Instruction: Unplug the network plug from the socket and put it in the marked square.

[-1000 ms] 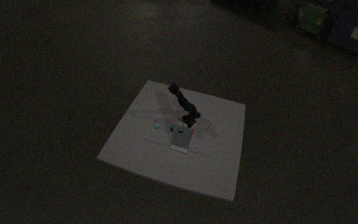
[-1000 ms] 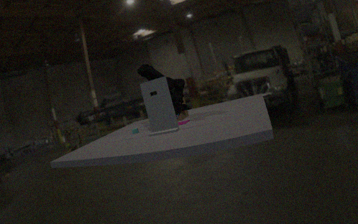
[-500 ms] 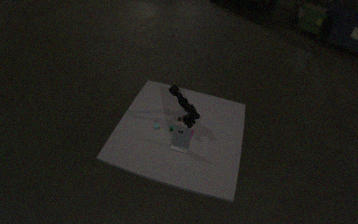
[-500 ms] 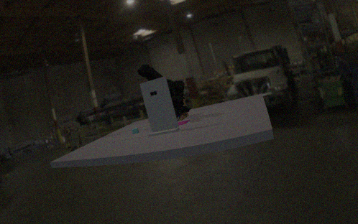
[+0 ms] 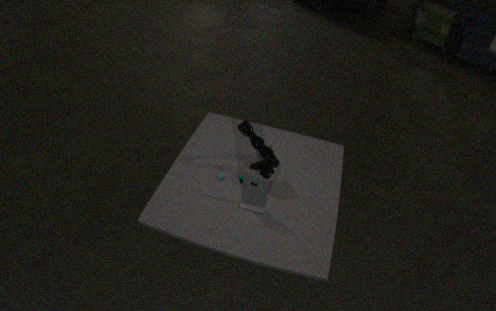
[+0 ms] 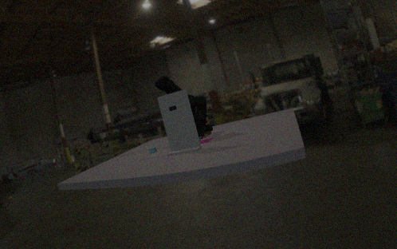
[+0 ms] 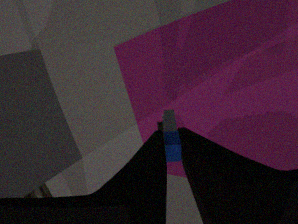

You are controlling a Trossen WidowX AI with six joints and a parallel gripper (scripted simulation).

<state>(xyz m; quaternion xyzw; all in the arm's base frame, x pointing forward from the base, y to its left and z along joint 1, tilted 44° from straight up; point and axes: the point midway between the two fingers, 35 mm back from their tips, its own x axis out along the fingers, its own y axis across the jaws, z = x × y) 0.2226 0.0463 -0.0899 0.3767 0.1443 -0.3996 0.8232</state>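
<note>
My gripper tip is 10 mm past the marked square and 30 mm above it. Round my gripper tip: upright panel: 200 mm ahead, 110 mm above; then plug: right at my gripper tip; then teal object: 60 mm ahead, 310 mm to the right, 20 mm below.
</note>
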